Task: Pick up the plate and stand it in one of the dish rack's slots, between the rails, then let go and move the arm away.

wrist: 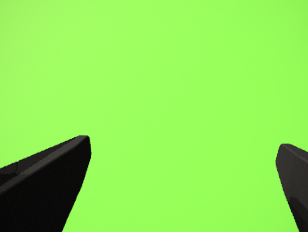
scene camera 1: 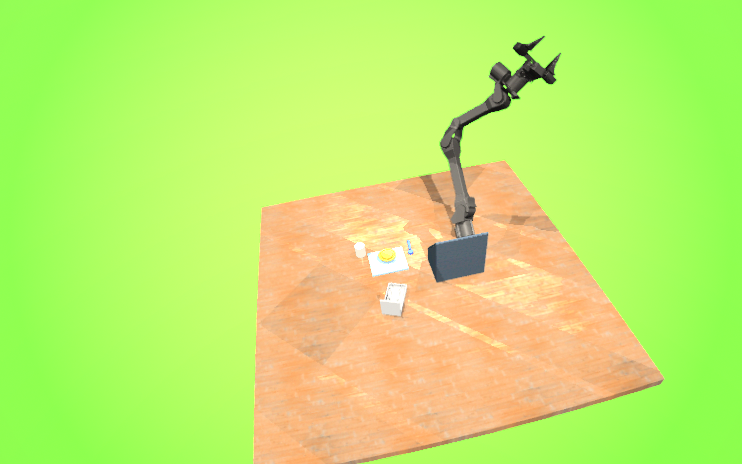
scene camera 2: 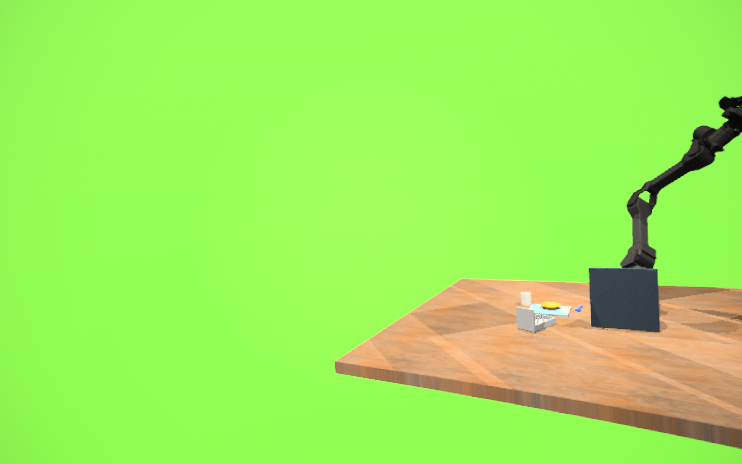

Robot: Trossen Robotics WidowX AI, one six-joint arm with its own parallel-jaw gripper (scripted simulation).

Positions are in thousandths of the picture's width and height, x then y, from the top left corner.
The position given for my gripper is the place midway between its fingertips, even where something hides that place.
Observation:
My gripper (scene camera 1: 745,96) is open, with nothing in its grasp.
My gripper shows as well in the wrist view (wrist: 599,649).

